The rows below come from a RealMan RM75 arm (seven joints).
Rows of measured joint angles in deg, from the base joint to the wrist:
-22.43, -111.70, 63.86, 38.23, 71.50, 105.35, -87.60
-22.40, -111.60, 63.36, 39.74, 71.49, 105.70, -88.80
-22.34, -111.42, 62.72, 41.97, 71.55, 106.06, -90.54
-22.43, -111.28, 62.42, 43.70, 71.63, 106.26, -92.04
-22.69, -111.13, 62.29, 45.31, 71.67, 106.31, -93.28
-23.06, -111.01, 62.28, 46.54, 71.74, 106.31, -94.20
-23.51, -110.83, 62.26, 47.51, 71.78, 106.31, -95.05
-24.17, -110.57, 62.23, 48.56, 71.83, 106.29, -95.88
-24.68, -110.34, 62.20, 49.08, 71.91, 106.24, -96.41
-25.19, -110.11, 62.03, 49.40, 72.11, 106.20, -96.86
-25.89, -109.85, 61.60, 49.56, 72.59, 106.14, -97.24
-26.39, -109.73, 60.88, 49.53, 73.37, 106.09, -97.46
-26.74, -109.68, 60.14, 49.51, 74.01, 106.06, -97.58
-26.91, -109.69, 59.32, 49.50, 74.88, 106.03, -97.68
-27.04, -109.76, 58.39, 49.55, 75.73, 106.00, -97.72
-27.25, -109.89, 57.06, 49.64, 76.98, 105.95, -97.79
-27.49, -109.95, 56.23, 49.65, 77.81, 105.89, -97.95
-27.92, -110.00, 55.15, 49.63, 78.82, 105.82, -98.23
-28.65, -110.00, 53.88, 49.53, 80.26, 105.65, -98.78
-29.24, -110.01, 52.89, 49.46, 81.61, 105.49, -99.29
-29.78, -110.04, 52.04, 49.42, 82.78, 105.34, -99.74
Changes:
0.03, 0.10, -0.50, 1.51, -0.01, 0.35, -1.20
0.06, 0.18, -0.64, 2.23, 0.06, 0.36, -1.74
-0.09, 0.14, -0.30, 1.73, 0.08, 0.20, -1.50
-0.26, 0.15, -0.13, 1.61, 0.04, 0.05, -1.24
-0.37, 0.12, -0.01, 1.23, 0.07, 0.00, -0.92
-0.45, 0.18, -0.02, 0.97, 0.04, 0.00, -0.85
-0.66, 0.26, -0.03, 1.05, 0.05, -0.02, -0.83
-0.51, 0.23, -0.03, 0.52, 0.08, -0.05, -0.53
-0.51, 0.23, -0.17, 0.32, 0.20, -0.04, -0.45
-0.70, 0.26, -0.43, 0.16, 0.48, -0.06, -0.38
-0.50, 0.12, -0.72, -0.03, 0.78, -0.05, -0.22
-0.35, 0.05, -0.74, -0.02, 0.64, -0.03, -0.12
-0.17, -0.01, -0.82, -0.01, 0.87, -0.03, -0.10
-0.13, -0.07, -0.93, 0.05, 0.85, -0.03, -0.04
-0.21, -0.13, -1.33, 0.09, 1.25, -0.05, -0.07
-0.24, -0.06, -0.83, 0.01, 0.83, -0.06, -0.16
-0.43, -0.05, -1.08, -0.02, 1.01, -0.07, -0.28
-0.73, 0.00, -1.27, -0.10, 1.44, -0.17, -0.55
-0.59, -0.01, -0.99, -0.07, 1.35, -0.16, -0.51
-0.54, -0.03, -0.85, -0.04, 1.17, -0.15, -0.45

